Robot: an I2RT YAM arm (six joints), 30 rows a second.
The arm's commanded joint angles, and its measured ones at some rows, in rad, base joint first. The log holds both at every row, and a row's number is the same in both.
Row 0, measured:
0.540, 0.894, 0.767, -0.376, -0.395, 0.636
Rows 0 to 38, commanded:
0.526, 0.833, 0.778, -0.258, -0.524, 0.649
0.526, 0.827, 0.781, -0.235, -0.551, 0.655
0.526, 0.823, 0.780, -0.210, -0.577, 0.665
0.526, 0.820, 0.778, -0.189, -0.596, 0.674
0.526, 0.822, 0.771, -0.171, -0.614, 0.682
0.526, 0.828, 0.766, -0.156, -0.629, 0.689
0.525, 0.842, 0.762, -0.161, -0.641, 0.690
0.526, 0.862, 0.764, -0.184, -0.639, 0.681
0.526, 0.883, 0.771, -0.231, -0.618, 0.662
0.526, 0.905, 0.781, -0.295, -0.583, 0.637
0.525, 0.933, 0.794, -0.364, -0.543, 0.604
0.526, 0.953, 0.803, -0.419, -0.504, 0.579
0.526, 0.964, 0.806, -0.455, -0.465, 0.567
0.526, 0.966, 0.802, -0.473, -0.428, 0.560
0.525, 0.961, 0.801, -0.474, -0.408, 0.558
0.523, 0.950, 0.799, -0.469, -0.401, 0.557
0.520, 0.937, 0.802, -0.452, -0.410, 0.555
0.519, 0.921, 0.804, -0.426, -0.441, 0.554
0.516, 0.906, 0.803, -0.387, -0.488, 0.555
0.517, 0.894, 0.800, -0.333, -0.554, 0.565
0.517, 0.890, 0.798, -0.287, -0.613, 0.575
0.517, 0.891, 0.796, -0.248, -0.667, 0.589
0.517, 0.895, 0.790, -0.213, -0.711, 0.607
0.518, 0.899, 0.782, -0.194, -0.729, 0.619
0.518, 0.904, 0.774, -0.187, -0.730, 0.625
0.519, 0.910, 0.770, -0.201, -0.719, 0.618
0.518, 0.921, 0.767, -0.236, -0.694, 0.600
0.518, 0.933, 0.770, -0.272, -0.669, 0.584
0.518, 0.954, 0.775, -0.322, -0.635, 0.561
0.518, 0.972, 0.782, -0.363, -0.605, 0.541
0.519, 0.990, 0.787, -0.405, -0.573, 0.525
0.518, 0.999, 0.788, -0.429, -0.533, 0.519
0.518, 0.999, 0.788, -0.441, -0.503, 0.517
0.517, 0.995, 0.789, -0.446, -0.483, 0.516
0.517, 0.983, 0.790, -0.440, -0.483, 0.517
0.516, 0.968, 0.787, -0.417, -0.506, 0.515
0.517, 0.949, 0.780, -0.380, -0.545, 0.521
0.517, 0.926, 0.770, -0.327, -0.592, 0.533
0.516, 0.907, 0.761, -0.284, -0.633, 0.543
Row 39, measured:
0.517, 0.964, 0.773, -0.368, -0.554, 0.547
